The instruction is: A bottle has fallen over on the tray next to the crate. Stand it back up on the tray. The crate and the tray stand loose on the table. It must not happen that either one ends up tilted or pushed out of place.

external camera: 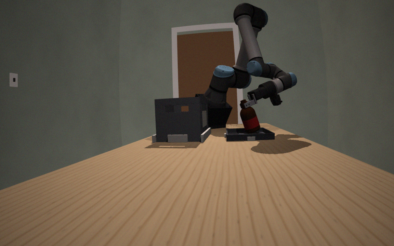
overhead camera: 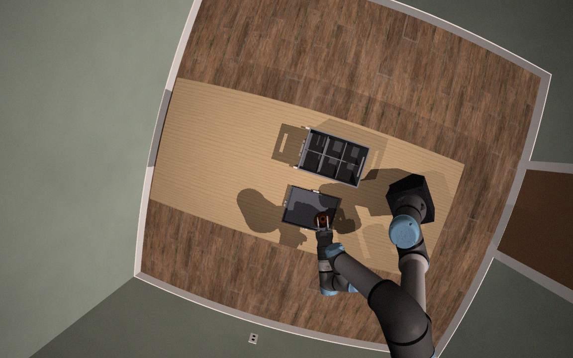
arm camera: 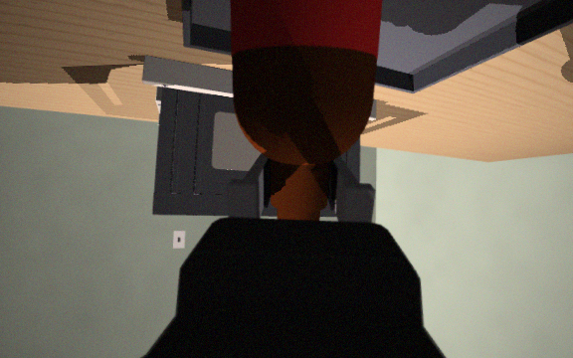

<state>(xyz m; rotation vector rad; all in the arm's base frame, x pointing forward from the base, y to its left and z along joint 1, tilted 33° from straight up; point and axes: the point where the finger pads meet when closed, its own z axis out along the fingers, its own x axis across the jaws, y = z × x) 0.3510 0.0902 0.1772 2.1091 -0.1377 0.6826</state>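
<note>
My hand is 50 mm above the bottle and 10 mm to the right of it. The rest, counted from my hand: dark crate 280 mm to the right, 60 mm below, 20 mm ahead; dark tray 130 mm below, 50 mm ahead.
</note>
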